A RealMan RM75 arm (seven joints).
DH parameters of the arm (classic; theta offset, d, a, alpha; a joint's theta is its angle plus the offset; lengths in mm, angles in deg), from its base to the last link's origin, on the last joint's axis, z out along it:
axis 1: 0 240.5 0 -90
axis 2: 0 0 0 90
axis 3: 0 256 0 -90
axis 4: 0 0 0 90
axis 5: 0 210 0 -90
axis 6: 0 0 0 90
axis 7: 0 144 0 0
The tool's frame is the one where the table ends.
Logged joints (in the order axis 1, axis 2, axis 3, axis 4, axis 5, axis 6, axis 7), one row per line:
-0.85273, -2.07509, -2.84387, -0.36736, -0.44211, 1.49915, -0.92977
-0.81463, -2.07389, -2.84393, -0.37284, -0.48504, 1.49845, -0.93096
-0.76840, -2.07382, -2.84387, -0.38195, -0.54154, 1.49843, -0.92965
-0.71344, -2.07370, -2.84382, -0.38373, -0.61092, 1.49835, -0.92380
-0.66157, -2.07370, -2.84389, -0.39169, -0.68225, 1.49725, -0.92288
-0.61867, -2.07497, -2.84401, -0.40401, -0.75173, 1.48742, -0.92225
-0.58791, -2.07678, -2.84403, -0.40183, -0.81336, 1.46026, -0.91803
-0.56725, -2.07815, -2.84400, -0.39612, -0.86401, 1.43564, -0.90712
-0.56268, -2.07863, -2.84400, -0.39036, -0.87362, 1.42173, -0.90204
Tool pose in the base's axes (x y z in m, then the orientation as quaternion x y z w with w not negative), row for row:
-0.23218, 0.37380, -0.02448, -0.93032, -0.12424, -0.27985, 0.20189
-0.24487, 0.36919, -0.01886, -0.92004, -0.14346, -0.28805, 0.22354
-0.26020, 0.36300, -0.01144, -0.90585, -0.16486, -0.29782, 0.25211
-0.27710, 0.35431, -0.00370, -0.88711, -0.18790, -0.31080, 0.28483
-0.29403, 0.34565, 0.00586, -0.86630, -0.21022, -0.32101, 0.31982
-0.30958, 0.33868, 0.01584, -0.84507, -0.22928, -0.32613, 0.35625
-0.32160, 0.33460, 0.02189, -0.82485, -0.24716, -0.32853, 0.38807
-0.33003, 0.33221, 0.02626, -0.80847, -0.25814, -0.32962, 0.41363
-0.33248, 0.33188, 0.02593, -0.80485, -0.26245, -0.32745, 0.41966
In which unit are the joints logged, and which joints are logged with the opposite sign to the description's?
The joints are logged in radians. Opposite sign: axis 3.
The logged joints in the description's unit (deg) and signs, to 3 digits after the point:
-48.858, -118.894, 162.942, -21.048, -25.331, 85.895, -53.272
-46.675, -118.825, 162.945, -21.362, -27.791, 85.855, -53.340
-44.026, -118.821, 162.942, -21.884, -31.028, 85.854, -53.265
-40.877, -118.814, 162.939, -21.986, -35.003, 85.849, -52.930
-37.905, -118.814, 162.943, -22.442, -39.090, 85.786, -52.877
-35.447, -118.887, 162.950, -23.148, -43.071, 85.223, -52.841
-33.685, -118.991, 162.951, -23.023, -46.602, 83.667, -52.599
-32.501, -119.069, 162.949, -22.696, -49.504, 82.256, -51.974
-32.239, -119.097, 162.949, -22.366, -50.055, 81.459, -51.683

